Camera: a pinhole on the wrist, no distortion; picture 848 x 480 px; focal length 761.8 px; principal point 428.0 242.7 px. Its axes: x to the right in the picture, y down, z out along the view. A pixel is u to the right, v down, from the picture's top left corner.
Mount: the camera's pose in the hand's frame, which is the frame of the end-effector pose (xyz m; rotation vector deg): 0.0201 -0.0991 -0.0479 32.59 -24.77 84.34
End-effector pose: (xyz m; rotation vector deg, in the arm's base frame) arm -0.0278 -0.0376 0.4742 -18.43 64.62 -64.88
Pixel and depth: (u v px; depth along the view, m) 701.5 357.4 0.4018
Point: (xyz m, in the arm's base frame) 0.1534 -0.2491 0.7987
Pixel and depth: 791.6 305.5 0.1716
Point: 0.0131 -0.1615 0.6207
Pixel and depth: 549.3 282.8 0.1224
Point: -0.0626 -0.1468 0.6002
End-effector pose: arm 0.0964 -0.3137 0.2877 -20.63 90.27 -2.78
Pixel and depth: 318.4 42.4 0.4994
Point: 0.4767 -0.7369 0.2152
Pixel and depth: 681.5 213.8 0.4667
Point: 0.5540 -0.4963 0.2562
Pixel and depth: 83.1 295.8 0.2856
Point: 0.2724 -0.6507 0.3660
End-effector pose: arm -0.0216 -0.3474 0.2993 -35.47 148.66 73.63
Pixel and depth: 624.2 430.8 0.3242
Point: 0.1007 -0.2483 -0.0155
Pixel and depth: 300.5 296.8 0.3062
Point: 0.1027 -0.3940 -0.0405
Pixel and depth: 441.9 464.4 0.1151
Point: 0.0553 -0.3974 0.1525
